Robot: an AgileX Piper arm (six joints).
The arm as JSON. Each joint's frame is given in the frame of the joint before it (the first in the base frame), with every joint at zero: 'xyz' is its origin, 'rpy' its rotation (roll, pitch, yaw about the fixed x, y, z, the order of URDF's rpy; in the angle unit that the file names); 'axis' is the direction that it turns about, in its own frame. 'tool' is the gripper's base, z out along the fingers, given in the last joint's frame.
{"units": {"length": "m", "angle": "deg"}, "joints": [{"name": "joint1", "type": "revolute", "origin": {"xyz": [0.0, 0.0, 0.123], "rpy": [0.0, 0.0, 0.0]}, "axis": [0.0, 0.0, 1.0]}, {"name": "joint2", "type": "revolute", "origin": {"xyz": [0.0, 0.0, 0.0], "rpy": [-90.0, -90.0, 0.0]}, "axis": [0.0, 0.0, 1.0]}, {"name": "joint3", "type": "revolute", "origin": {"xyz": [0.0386, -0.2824, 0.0], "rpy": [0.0, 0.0, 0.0]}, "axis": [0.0, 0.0, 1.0]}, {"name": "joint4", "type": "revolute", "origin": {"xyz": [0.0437, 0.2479, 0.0], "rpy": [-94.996, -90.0, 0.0]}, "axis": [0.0, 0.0, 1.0]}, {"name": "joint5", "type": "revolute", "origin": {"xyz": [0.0, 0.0, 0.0], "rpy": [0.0, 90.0, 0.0]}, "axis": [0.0, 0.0, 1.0]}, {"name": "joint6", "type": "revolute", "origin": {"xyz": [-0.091, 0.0, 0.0], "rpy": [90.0, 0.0, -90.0]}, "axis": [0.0, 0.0, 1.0]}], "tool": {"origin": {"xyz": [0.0, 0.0, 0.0], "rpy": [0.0, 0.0, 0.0]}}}
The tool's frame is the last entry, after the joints.
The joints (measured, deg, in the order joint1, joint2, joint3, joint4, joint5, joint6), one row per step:
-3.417 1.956 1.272 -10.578 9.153 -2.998
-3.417 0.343 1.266 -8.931 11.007 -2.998
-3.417 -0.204 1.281 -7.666 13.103 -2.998
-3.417 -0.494 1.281 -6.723 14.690 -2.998
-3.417 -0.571 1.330 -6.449 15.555 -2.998
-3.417 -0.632 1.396 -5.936 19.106 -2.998
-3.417 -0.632 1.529 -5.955 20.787 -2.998
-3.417 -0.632 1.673 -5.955 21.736 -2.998
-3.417 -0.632 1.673 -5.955 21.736 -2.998
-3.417 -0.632 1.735 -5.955 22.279 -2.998
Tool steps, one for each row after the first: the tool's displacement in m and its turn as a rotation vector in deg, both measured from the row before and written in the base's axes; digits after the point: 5 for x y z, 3 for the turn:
-0.00224 0.00009 -0.00128 1.669 0.109 -0.240
-0.00109 0.00001 -0.00287 1.371 1.463 -0.221
-0.00073 0.00009 -0.00223 1.030 1.225 -0.131
-0.00032 -0.00002 -0.00157 0.330 0.813 -0.079
-0.00133 -0.00026 -0.00582 0.749 3.497 -0.344
-0.00071 -0.00023 -0.00333 0.101 1.802 -0.175
-0.00042 -0.00012 -0.00228 0.072 1.086 -0.098
0.00000 0.00000 0.00000 0.000 0.000 0.000
-0.00026 -0.00007 -0.00118 0.040 0.601 -0.056

